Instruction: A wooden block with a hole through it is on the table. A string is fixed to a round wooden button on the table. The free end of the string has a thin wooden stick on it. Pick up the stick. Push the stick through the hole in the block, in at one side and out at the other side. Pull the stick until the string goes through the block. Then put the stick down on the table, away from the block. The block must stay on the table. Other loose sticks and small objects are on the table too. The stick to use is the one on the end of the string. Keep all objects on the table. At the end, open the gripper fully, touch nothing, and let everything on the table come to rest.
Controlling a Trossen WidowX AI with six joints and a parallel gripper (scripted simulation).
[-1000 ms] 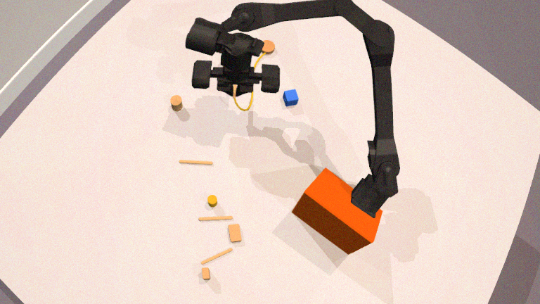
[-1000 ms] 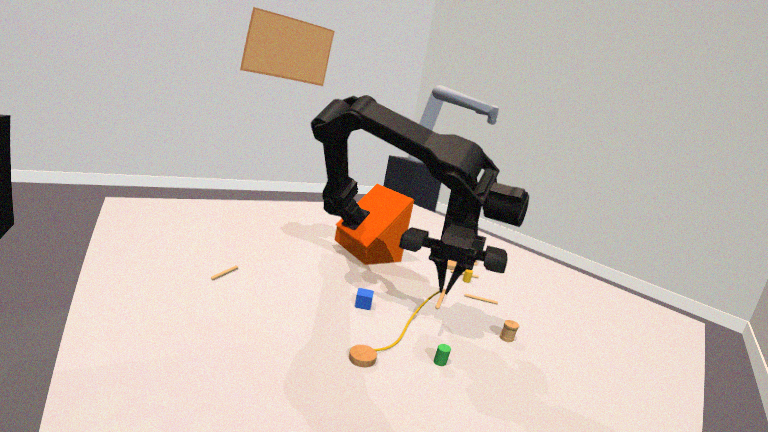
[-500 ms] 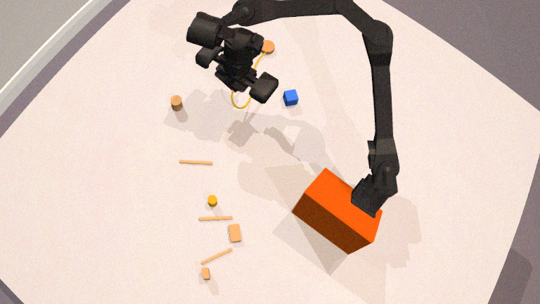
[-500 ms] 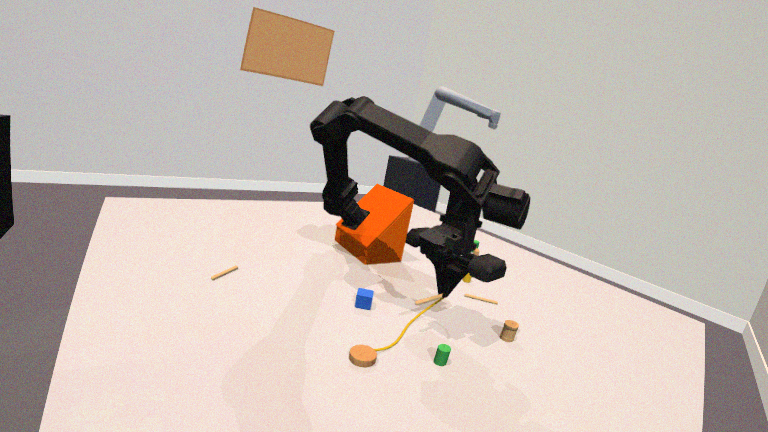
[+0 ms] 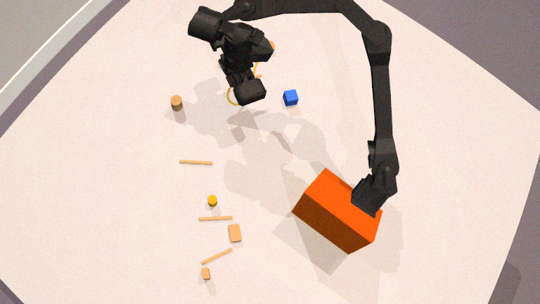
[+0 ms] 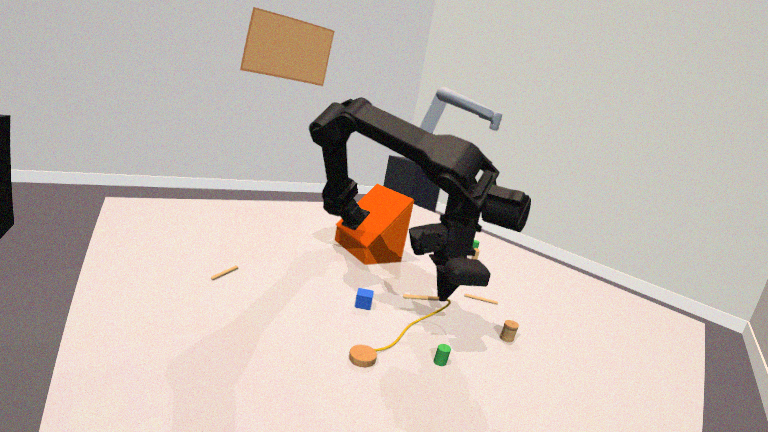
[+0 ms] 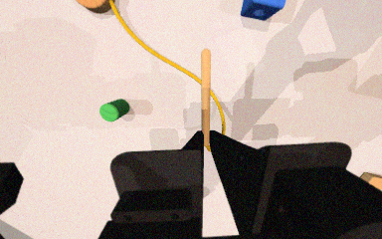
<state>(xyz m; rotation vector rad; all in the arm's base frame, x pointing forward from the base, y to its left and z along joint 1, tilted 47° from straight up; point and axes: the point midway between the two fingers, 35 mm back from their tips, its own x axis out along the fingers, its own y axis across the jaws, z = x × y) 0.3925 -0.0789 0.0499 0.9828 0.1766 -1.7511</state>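
Right now my gripper tip is 12 cm past the blue block, 7 cm to the left of it and 5 cm above it. Also, from my gripper tip: thin wooden stick 1 cm behind, 1 cm to the right; then green cylinder 8 cm ahead, 7 cm to the right, 5 cm below; then tan cylinder 10 cm ahead, 10 cm to the left, 4 cm below.
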